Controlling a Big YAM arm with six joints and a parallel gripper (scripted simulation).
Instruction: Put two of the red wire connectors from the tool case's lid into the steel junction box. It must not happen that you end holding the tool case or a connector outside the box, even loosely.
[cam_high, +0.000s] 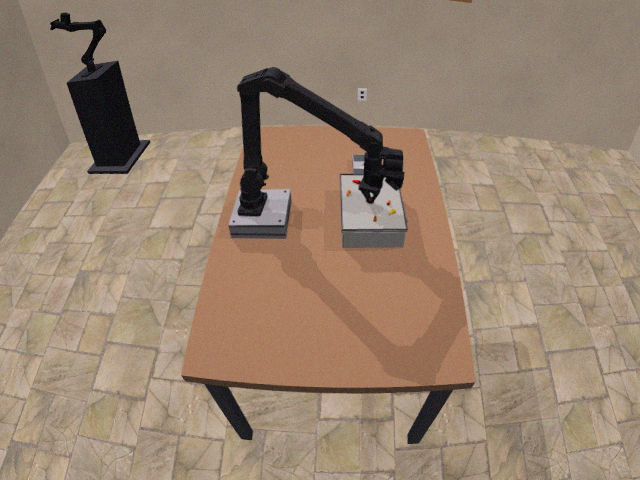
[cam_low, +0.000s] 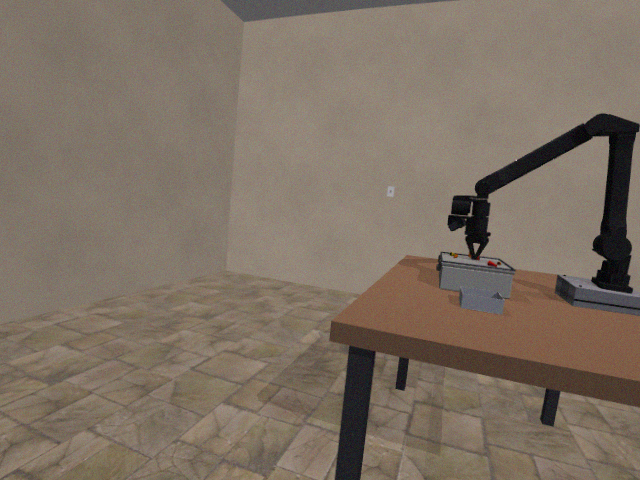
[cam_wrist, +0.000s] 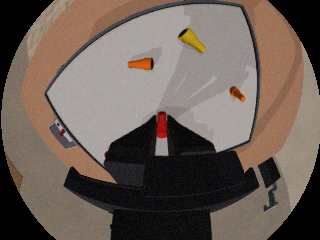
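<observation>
Right now the grey tool case is 40 mm below my hand, 10 mm to the left of it and 10 mm ahead of it. From my hand the other things lie so: yellow wire connector 80 mm ahead, 40 mm to the right, 10 mm below.
</observation>
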